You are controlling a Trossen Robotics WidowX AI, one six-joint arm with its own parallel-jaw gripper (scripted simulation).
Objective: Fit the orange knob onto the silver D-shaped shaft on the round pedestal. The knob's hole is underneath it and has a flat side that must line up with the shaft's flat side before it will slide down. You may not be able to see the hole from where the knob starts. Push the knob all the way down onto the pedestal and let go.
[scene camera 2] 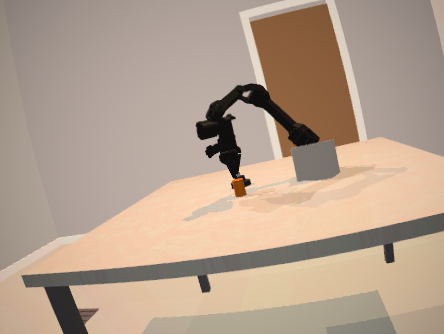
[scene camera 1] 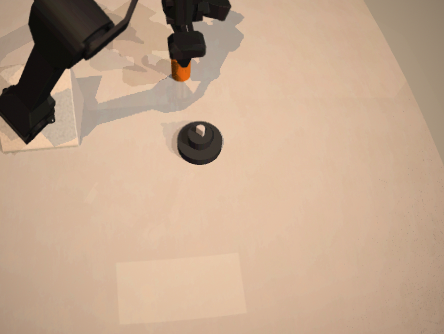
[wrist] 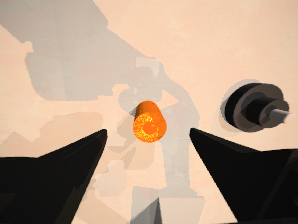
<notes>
My gripper is open and holds nothing. Further things: an orange knob.
My gripper also shows in scene camera 2 and in the wrist view.
</notes>
